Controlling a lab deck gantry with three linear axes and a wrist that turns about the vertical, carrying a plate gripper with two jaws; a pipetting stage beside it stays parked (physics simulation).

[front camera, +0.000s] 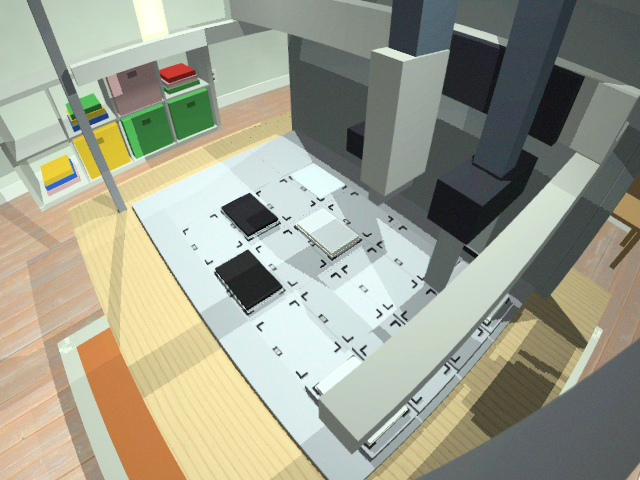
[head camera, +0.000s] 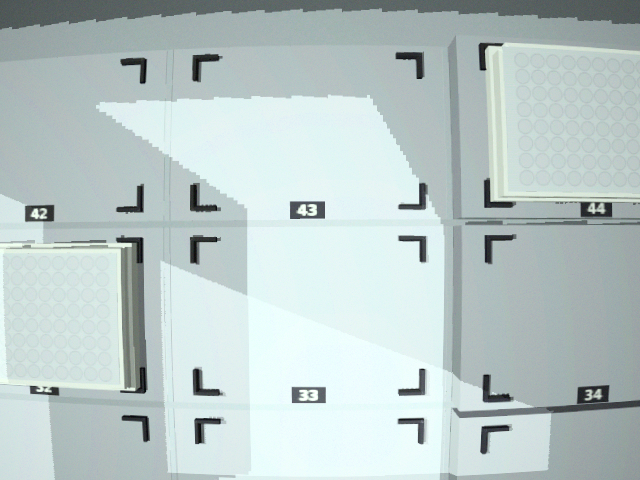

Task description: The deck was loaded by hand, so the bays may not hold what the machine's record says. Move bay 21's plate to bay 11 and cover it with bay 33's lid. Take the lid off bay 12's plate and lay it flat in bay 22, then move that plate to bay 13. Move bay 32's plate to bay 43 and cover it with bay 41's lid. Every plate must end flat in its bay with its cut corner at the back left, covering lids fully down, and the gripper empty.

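Where they show: gripper, fingertip midpoint: (front camera: 453,268); robot's base, origin of the base link: (front camera: 184,231).
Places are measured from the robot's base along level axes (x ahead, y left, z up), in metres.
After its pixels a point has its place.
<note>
My gripper (front camera: 453,271) {x 0.530, y 0.255, z 0.158 m} is open and empty above the deck's back right; the head view does not show it. Bay 21's black-topped plate (front camera: 249,212) {x 0.066, y 0.151, z 0.017 m} and bay 12's black-topped plate (front camera: 249,279) {x 0.236, y 0.043, z 0.017 m} lie flat. Bay 32's pale plate (front camera: 328,230) {x 0.233, y 0.256, z 0.014 m} (head camera: 59,315) {x 0.250, y 0.259, z 0.014 m} shows round wells. A pale flat lid (front camera: 316,179) {x 0.062, y 0.363, z 0.008 m} lies in bay 41. Bay 43 (front camera: 400,253) {x 0.379, y 0.340, z 0.000 m} (head camera: 310,155) {x 0.394, y 0.349, z 0.000 m} and bay 33 (front camera: 369,281) {x 0.387, y 0.233, z 0.000 m} (head camera: 310,320) {x 0.393, y 0.255, z 0.000 m} hold neither plate nor lid. Bay 11 (front camera: 204,237) {x 0.052, y 0.030, z 0.000 m}, bay 22 (front camera: 281,258) {x 0.221, y 0.133, z 0.000 m} and bay 13 (front camera: 292,341) {x 0.393, y 0.030, z 0.000 m} also hold none. The cut corners are too small to tell.
A pale plate with wells (head camera: 573,124) {x 0.534, y 0.361, z 0.029 m} sits in bay 44. A pale flat piece (front camera: 338,374) {x 0.503, y 0.042, z 0.029 m} shows partly in bay 14, behind the near rail (front camera: 465,304) {x 0.623, y 0.020, z 0.400 m}. The parked pipetting stage (front camera: 403,118) hangs left of the gripper. A dark wall (front camera: 325,98) {x -0.060, y 0.499, z 0.161 m} stands behind the deck.
</note>
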